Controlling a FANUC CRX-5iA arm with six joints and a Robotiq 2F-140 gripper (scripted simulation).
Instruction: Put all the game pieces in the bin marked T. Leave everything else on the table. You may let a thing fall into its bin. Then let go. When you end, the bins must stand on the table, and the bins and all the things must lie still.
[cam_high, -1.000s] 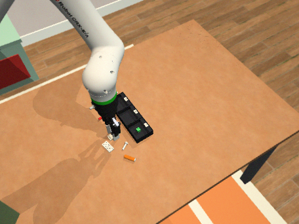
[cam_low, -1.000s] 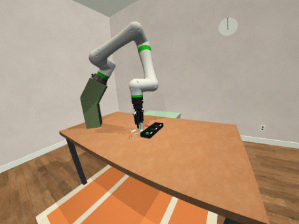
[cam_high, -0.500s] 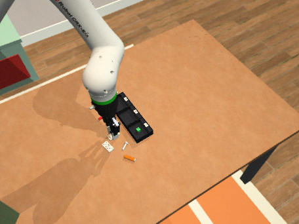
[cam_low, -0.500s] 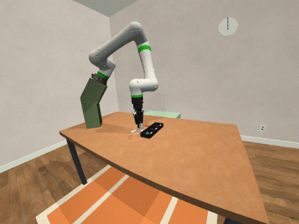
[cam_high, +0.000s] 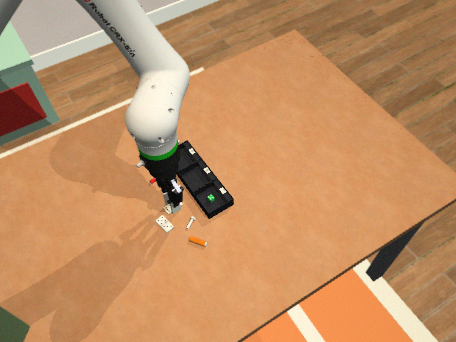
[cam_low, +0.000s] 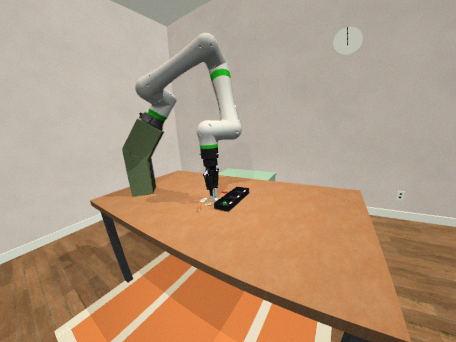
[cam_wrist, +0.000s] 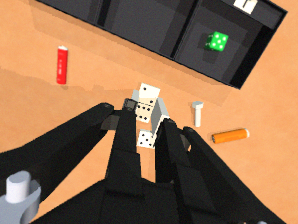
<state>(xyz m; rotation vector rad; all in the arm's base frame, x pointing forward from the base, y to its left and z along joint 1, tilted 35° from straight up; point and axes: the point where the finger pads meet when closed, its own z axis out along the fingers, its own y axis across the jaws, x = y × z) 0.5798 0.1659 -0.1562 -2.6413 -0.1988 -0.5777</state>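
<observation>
Right now my hand is 110 mm short of the green die, 30 mm to the left of it and 20 mm above it. Round my hand: black three-compartment bin (100 mm ahead, 50 mm to the left, 20 mm below); domino (30 mm below); white screw (30 mm ahead, 70 mm to the right, 30 mm below).
</observation>
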